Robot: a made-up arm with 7 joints.
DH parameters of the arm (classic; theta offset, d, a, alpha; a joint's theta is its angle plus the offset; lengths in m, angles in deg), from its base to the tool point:
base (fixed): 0 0 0 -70
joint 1: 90 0 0 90
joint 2: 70 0 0 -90
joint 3: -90 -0.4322 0.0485 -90
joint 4: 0 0 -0.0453 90
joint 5: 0 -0.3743 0 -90
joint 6: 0 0 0 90
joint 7: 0 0 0 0
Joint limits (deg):
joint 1: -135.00..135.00
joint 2: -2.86..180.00
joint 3: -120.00..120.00
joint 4: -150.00..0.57
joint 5: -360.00..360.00
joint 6: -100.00..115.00
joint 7: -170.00..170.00
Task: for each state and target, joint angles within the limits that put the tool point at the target. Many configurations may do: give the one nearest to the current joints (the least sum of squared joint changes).
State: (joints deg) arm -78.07 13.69 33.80 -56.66 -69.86 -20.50 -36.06
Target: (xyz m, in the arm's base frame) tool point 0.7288 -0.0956 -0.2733
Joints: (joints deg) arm -53.83 -2.86 24.01 -43.42 -69.86 -20.50 -36.06
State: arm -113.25 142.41 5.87 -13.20 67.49 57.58 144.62
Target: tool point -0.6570 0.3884 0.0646
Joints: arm -123.88 160.10 14.40 -52.16 67.49 57.58 144.62
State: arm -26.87 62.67 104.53 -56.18 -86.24 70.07 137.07
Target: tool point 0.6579 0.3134 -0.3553
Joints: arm -57.92 23.17 100.68 -19.58 -86.24 70.07 137.07
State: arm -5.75 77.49 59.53 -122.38 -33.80 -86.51 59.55
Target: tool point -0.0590 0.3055 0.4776
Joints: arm -22.71 99.78 79.29 -104.42 -33.80 -86.51 59.55
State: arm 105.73 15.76 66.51 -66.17 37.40 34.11 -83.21
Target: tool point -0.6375 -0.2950 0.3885
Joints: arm 133.74 -2.86 58.69 -30.63 37.40 34.11 -83.21
